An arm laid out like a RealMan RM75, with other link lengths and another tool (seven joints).
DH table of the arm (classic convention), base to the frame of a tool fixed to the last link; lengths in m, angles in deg. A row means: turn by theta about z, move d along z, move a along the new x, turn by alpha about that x. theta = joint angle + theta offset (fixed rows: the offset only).
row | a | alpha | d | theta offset
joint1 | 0 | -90 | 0.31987 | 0
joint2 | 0 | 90 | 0 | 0
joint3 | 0 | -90 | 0.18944 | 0
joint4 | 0 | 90 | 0 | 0
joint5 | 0 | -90 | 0.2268 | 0
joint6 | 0 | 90 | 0 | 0
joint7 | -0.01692 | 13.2 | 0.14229 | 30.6
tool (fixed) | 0 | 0 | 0.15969 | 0
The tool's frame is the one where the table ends.
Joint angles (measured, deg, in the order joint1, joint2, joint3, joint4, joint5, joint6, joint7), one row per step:
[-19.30 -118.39 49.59 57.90 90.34 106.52 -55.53]
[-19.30 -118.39 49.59 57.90 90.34 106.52 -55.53]
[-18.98 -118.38 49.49 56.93 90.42 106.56 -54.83]
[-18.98 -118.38 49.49 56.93 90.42 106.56 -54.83]
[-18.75 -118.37 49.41 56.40 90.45 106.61 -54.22]
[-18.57 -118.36 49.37 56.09 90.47 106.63 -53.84]
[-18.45 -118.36 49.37 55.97 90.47 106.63 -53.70]
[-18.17 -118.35 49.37 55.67 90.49 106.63 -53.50]
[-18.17 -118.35 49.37 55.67 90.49 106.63 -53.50]
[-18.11 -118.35 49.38 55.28 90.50 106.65 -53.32]
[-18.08 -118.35 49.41 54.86 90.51 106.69 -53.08]
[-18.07 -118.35 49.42 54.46 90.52 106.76 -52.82]
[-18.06 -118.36 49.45 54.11 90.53 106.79 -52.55]
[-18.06 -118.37 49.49 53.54 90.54 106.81 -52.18]
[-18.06 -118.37 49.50 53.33 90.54 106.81 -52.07]
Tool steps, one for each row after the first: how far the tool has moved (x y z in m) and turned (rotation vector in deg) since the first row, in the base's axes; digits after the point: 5 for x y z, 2 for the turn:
[0.00000 0.00000 0.00000 0.00 0.00 0.00]
[-0.00416 -0.00076 -0.00153 -0.05 -0.28 0.51]
[-0.00416 -0.00076 -0.00153 -0.05 -0.28 0.51]
[-0.00660 -0.00138 -0.00212 0.08 -0.40 0.67]
[-0.00831 -0.00179 -0.00247 0.18 -0.45 0.80]
[-0.00923 -0.00202 -0.00267 0.21 -0.48 0.90]
[-0.01159 -0.00252 -0.00325 0.17 -0.55 1.24]
[-0.01159 -0.00252 -0.00325 0.17 -0.55 1.24]
[-0.01268 -0.00292 -0.00407 0.05 -0.70 1.42]
[-0.01354 -0.00348 -0.00504 -0.08 -0.84 1.52]
[-0.01419 -0.00410 -0.00587 -0.18 -0.99 1.57]
[-0.01473 -0.00458 -0.00670 -0.25 -1.10 1.59]
[-0.01563 -0.00517 -0.00799 -0.37 -1.29 1.68]
[-0.01600 -0.00532 -0.00843 -0.41 -1.37 1.74]

